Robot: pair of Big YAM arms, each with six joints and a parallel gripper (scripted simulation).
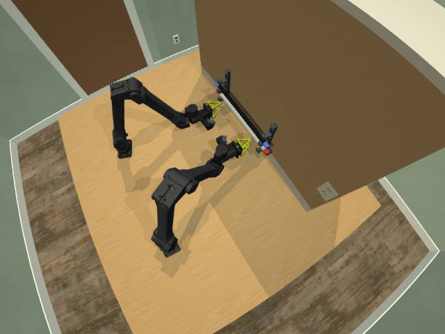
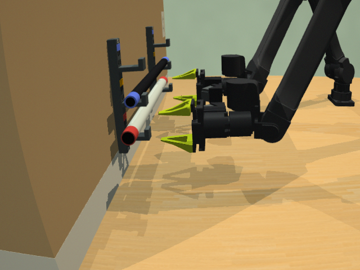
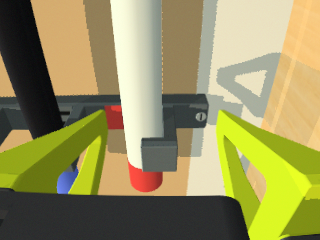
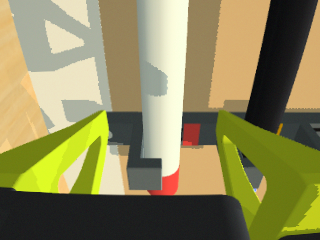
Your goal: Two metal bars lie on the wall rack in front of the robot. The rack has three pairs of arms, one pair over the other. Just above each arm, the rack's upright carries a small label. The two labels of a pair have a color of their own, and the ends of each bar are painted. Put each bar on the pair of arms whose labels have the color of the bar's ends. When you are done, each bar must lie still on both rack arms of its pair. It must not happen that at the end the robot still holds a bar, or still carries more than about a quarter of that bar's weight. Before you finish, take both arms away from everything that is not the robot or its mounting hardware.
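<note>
The black bar is 150 mm to the right of my left hand, 90 mm above it and 50 mm ahead of it. Round my left hand: grey baseboard 190 mm to the right, 100 mm ahead, 70 mm below; then brown wall 350 mm above, 250 mm ahead, 180 mm to the right.
</note>
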